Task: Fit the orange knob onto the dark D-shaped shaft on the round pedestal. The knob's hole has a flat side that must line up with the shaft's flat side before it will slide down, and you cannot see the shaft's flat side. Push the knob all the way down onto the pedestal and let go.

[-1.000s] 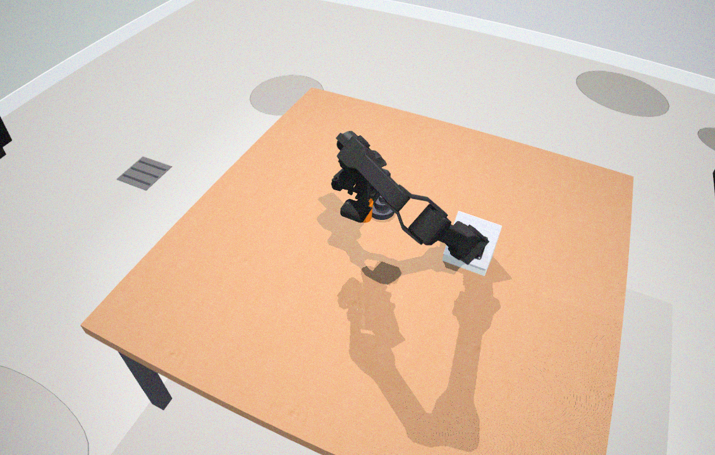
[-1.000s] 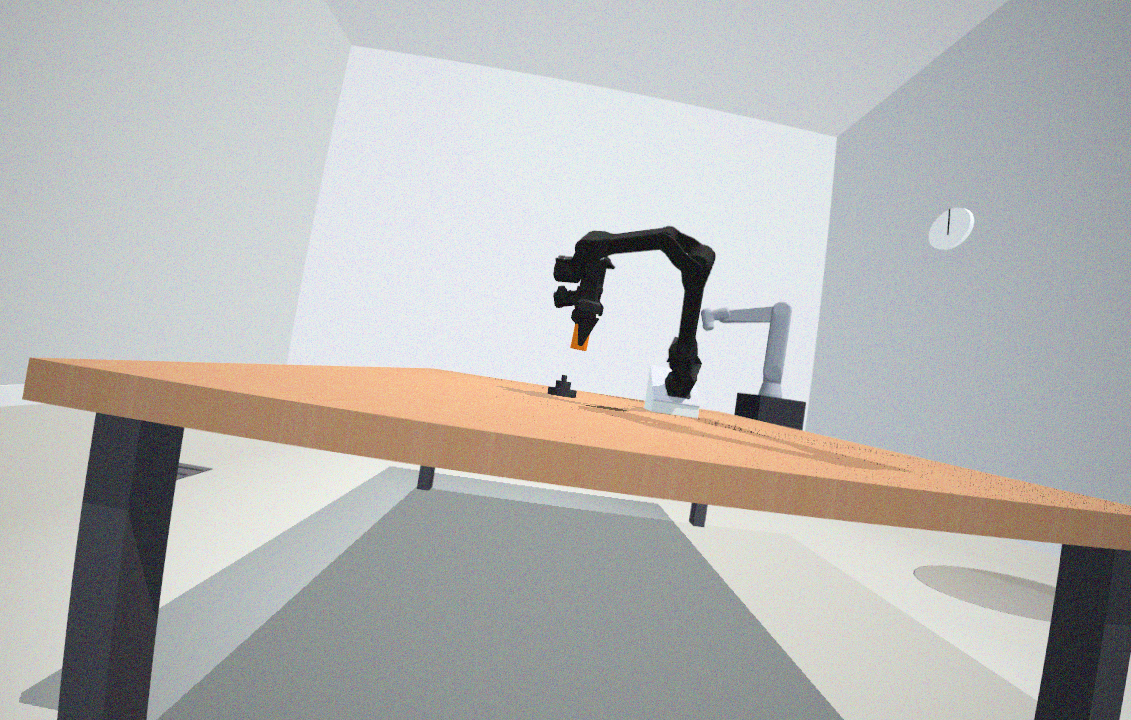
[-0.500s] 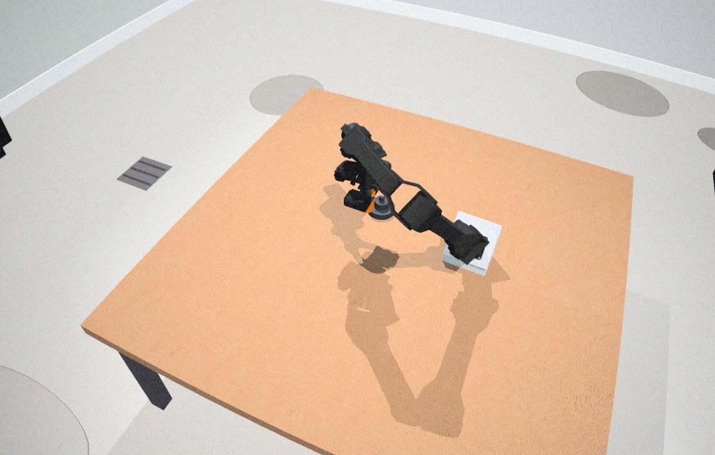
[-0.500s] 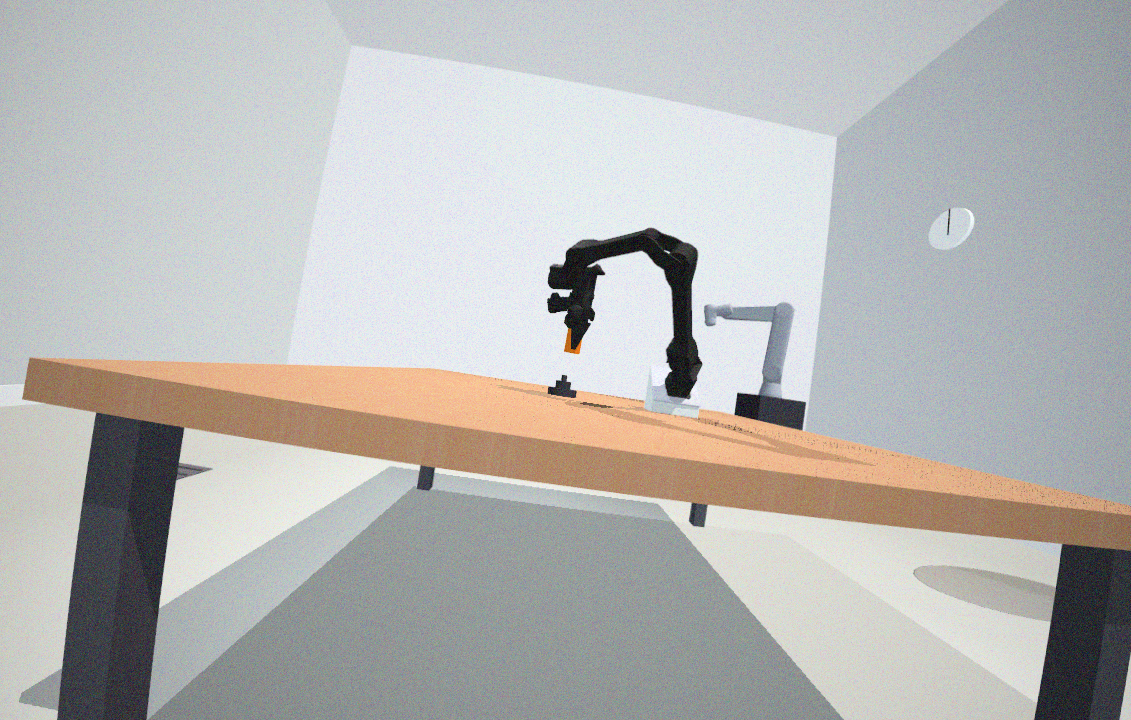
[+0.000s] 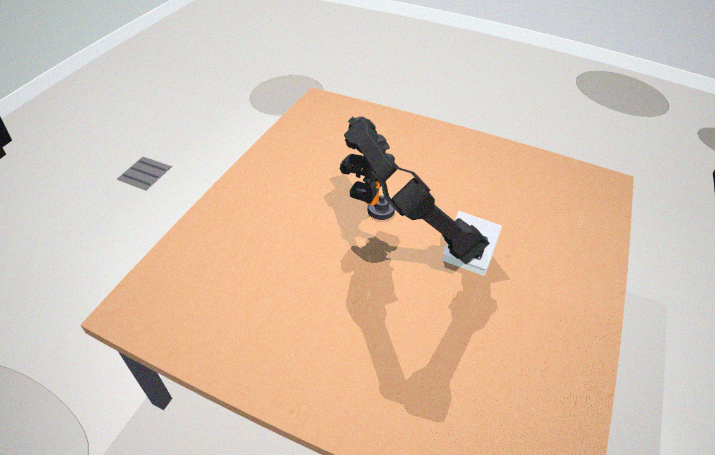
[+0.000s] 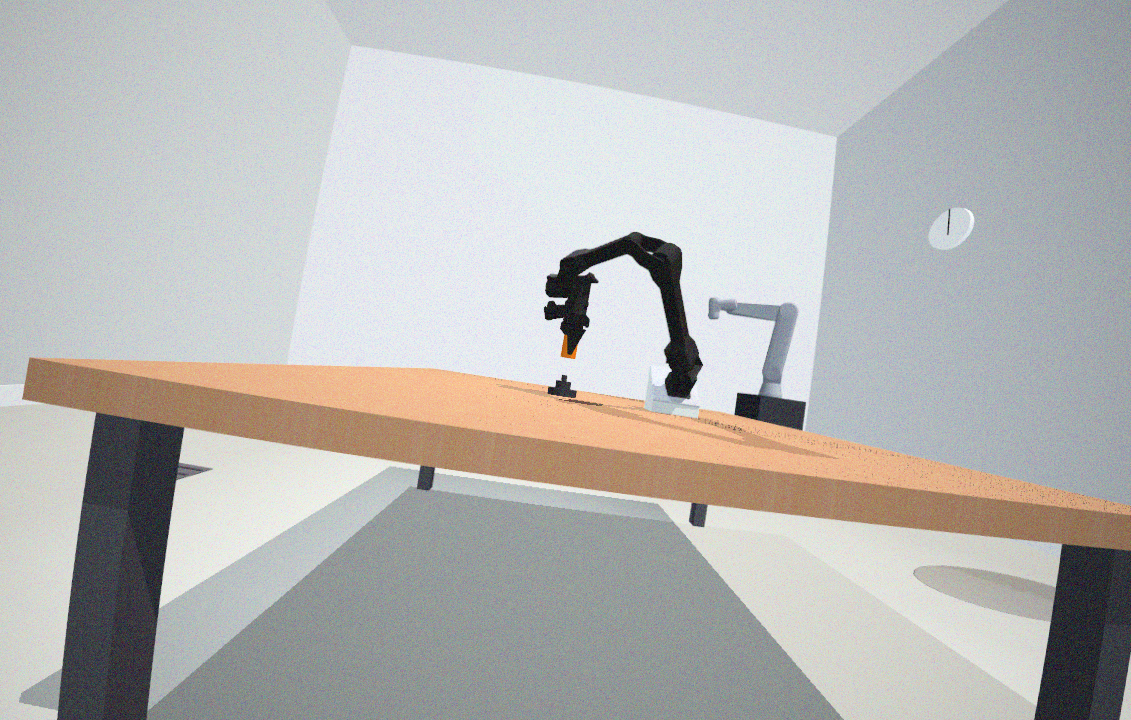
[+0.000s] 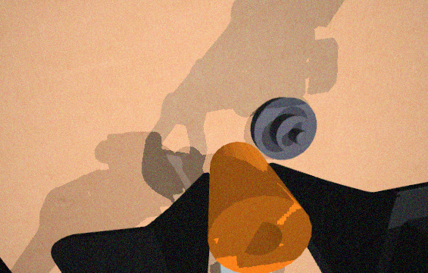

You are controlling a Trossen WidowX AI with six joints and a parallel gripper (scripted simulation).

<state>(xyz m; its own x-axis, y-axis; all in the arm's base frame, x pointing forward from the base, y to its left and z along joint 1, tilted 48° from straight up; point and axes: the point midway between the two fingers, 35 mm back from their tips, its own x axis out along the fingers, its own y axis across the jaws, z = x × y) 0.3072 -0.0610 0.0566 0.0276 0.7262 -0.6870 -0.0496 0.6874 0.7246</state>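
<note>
The pedestal is 9 cm below my gripper tip and 8 cm to the right of it. From my gripper tip the other things lie so: orange knob: 2 cm above.
</note>
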